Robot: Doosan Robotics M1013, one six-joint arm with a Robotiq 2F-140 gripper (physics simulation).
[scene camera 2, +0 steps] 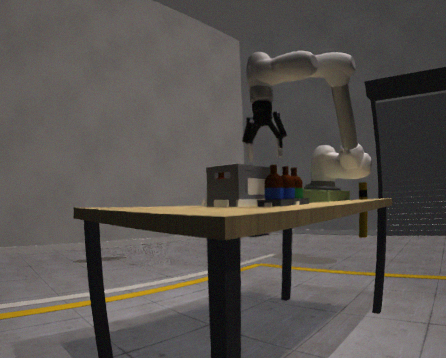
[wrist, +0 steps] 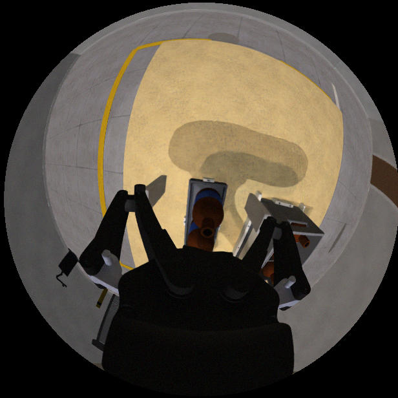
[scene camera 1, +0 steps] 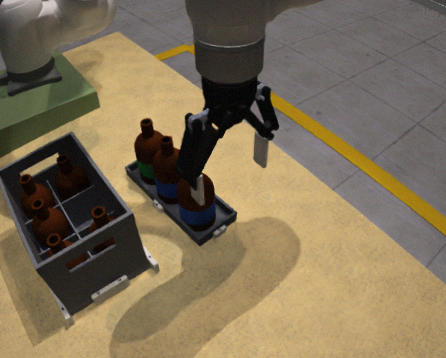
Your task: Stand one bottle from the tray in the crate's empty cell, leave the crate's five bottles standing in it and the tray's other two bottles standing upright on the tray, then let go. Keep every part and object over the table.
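Frame: origin at the arm's base, x down, y ahead, z right, level; centimetres.
Where they show: gripper, fingertip midpoint: (scene camera 2: pixel 264 158) (scene camera 1: pixel 230 181); arm's base at its link origin: (scene camera 2: pixel 322 190) (scene camera 1: pixel 32 76).
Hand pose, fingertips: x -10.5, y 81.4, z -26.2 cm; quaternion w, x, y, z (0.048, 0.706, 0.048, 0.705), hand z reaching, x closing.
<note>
Each offset is from my fingertips to the top centre of the thing. "*": to the spot under its first point.
My gripper (scene camera 1: pixel 230 170) (scene camera 2: pixel 265 151) (wrist: pixel 206 191) is open and empty, pointing down, its fingertips higher than the bottle tops. In the wrist view the near blue-banded brown bottle @[dx +1.6, dy -8.1, dz +3.0 cm] (scene camera 1: pixel 197 212) (scene camera 2: pixel 273 185) (wrist: pixel 208 210) shows between the fingers; in scene camera 1 a finger hides its neck. It stands upright on the dark tray @[* dx +15.1, dy -1.8, dz +5.5 cm] (scene camera 1: pixel 201 238) (wrist: pixel 190 205), in line with another blue-banded bottle @[dx +1.6, dy -17.2, dz +4.3 cm] (scene camera 1: pixel 165 167) and a green-banded bottle @[dx +1.6, dy -24.7, dz +5.6 cm] (scene camera 1: pixel 148 145). The grey crate @[dx +0.1, dy -14.4, dz +28.1 cm] (scene camera 1: pixel 95 270) (scene camera 2: pixel 227 187) (wrist: pixel 282 213) holds five brown bottles; its empty cell @[* dx +12.0, dy -19.1, dz +24.8 cm] (scene camera 1: pixel 81 207) is the middle one on the tray side.
The crate stands beside the tray on the wooden table (scene camera 1: pixel 320 260) (scene camera 2: pixel 165 215) (wrist: pixel 240 90), with white brackets at its foot. The green base block (scene camera 1: pixel 75 92) (scene camera 2: pixel 327 194) carries the arm at the far end. The table's edge runs beyond the tray, past the outer finger.
</note>
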